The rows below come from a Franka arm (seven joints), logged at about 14 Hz.
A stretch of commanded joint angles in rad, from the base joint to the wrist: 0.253 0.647 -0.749 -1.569 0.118 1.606 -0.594; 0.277 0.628 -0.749 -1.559 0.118 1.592 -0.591; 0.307 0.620 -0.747 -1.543 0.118 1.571 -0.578; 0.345 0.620 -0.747 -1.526 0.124 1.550 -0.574; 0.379 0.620 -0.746 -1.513 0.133 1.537 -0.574; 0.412 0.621 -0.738 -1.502 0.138 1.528 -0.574; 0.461 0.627 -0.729 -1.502 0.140 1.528 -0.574; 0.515 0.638 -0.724 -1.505 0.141 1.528 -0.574; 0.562 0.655 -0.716 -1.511 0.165 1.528 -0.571; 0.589 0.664 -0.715 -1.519 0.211 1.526 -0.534; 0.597 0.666 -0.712 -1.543 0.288 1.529 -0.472; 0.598 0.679 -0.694 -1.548 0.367 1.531 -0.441; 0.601 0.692 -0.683 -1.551 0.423 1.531 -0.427; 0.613 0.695 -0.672 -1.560 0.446 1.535 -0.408; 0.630 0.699 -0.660 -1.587 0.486 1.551 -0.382
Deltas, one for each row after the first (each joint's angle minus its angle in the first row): 0.024 -0.019 0.000 0.010 0.000 -0.014 0.003; 0.054 -0.027 0.002 0.026 0.000 -0.035 0.016; 0.092 -0.027 0.002 0.043 0.006 -0.056 0.020; 0.126 -0.027 0.003 0.056 0.015 -0.069 0.020; 0.159 -0.026 0.011 0.067 0.020 -0.078 0.020; 0.208 -0.020 0.020 0.067 0.022 -0.078 0.020; 0.262 -0.009 0.025 0.064 0.023 -0.078 0.020; 0.309 0.008 0.033 0.058 0.047 -0.078 0.023; 0.336 0.017 0.034 0.050 0.093 -0.080 0.060; 0.344 0.019 0.037 0.026 0.170 -0.077 0.122; 0.345 0.032 0.055 0.021 0.249 -0.075 0.153; 0.348 0.045 0.066 0.018 0.305 -0.075 0.167; 0.360 0.048 0.077 0.009 0.328 -0.071 0.186; 0.377 0.052 0.089 -0.018 0.368 -0.055 0.212
